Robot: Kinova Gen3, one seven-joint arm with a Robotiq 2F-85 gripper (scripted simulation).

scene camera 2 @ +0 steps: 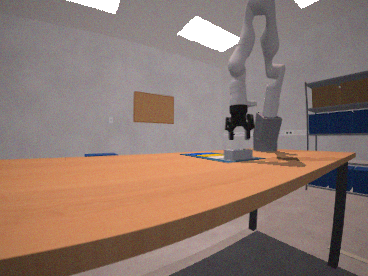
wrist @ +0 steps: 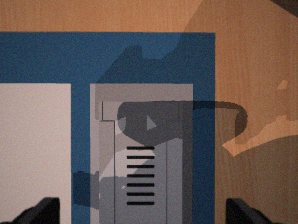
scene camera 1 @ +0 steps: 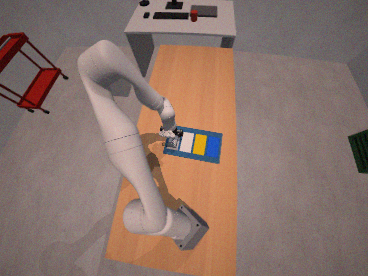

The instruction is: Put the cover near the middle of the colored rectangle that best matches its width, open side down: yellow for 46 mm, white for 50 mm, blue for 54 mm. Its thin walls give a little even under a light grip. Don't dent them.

Note:
In view: a dark blue mat [wrist: 80, 58].

